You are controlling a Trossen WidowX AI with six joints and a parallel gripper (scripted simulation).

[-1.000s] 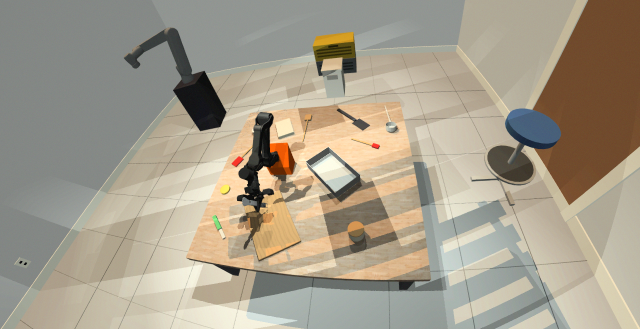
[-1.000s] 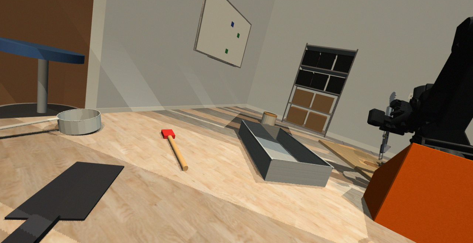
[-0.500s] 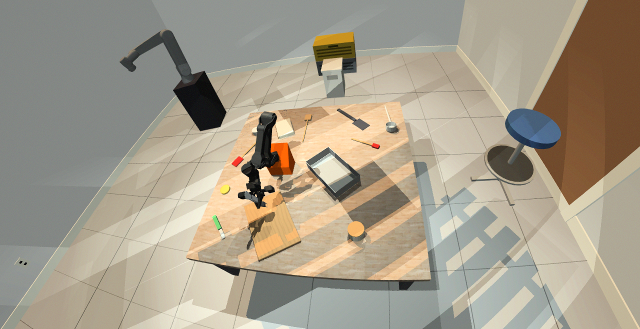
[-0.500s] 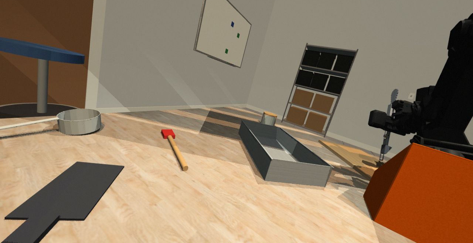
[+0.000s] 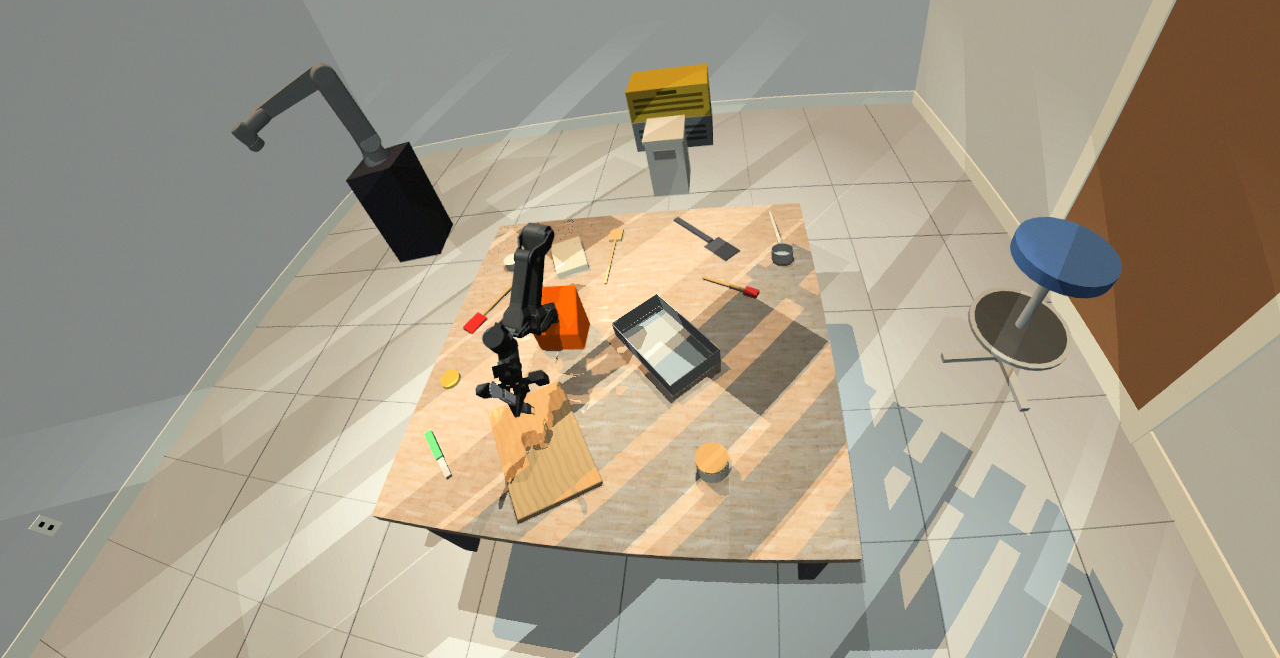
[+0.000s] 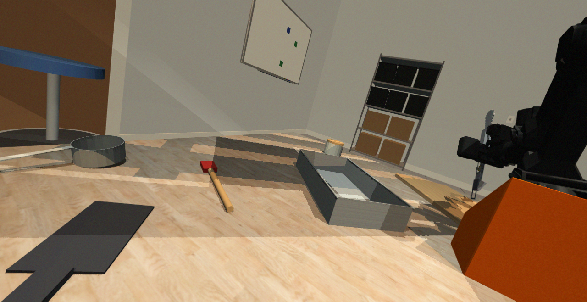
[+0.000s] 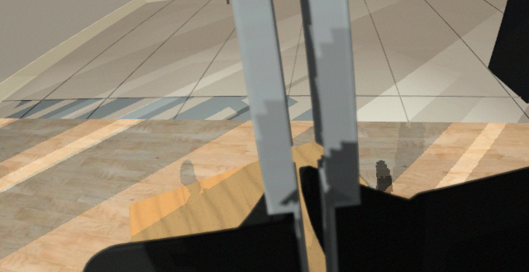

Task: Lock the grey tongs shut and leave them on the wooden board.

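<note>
Now: the wooden board 170 mm below my gripper tip. Round my gripper tip: grey roasting tin (370 mm ahead, 290 mm to the left, 140 mm below); then tan-lidded pot (460 mm ahead, 140 mm below, 110 mm to the right); then black spatula (770 mm to the left, 560 mm ahead, 170 mm below).
</note>
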